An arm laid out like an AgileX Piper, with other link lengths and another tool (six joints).
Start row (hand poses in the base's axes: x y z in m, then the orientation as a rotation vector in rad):
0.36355, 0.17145, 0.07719, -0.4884, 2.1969, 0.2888
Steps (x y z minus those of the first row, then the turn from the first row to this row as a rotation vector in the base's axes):
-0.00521, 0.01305, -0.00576, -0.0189, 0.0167, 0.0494
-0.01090, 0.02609, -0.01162, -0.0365, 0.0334, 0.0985
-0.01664, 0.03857, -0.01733, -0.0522, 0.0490, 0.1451
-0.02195, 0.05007, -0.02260, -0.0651, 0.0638, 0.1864
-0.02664, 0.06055, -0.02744, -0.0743, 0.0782, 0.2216
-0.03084, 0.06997, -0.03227, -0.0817, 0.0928, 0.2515
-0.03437, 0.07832, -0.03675, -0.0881, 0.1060, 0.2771
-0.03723, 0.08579, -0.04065, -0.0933, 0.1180, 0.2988
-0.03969, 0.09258, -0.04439, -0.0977, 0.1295, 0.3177
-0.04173, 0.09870, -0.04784, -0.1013, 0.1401, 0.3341
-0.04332, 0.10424, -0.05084, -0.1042, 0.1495, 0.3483
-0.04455, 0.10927, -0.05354, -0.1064, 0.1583, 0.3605
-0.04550, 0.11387, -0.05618, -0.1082, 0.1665, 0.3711
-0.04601, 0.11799, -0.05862, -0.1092, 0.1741, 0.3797
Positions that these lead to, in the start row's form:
0.35834, 0.18450, 0.07143, -0.5531, 2.2079, 0.2998
0.35265, 0.19754, 0.06557, -0.6172, 2.2174, 0.3120
0.34691, 0.21002, 0.05986, -0.6778, 2.2249, 0.3246
0.34160, 0.22152, 0.05459, -0.7313, 2.2313, 0.3372
0.33691, 0.23200, 0.04975, -0.7760, 2.2374, 0.3504
0.33271, 0.24142, 0.04492, -0.8139, 2.2443, 0.3629
0.32918, 0.24977, 0.04044, -0.8465, 2.2506, 0.3738
0.32632, 0.25724, 0.03654, -0.8742, 2.2563, 0.3836
0.32386, 0.26403, 0.03280, -0.8984, 2.2622, 0.3926
0.32182, 0.27015, 0.02935, -0.9193, 2.2676, 0.4009
0.32023, 0.27569, 0.02635, -0.9373, 2.2724, 0.4084
0.31900, 0.28072, 0.02365, -0.9527, 2.2770, 0.4154
0.31805, 0.28532, 0.02101, -0.9661, 2.2815, 0.4219
0.31754, 0.28944, 0.01857, -0.9767, 2.2859, 0.4280

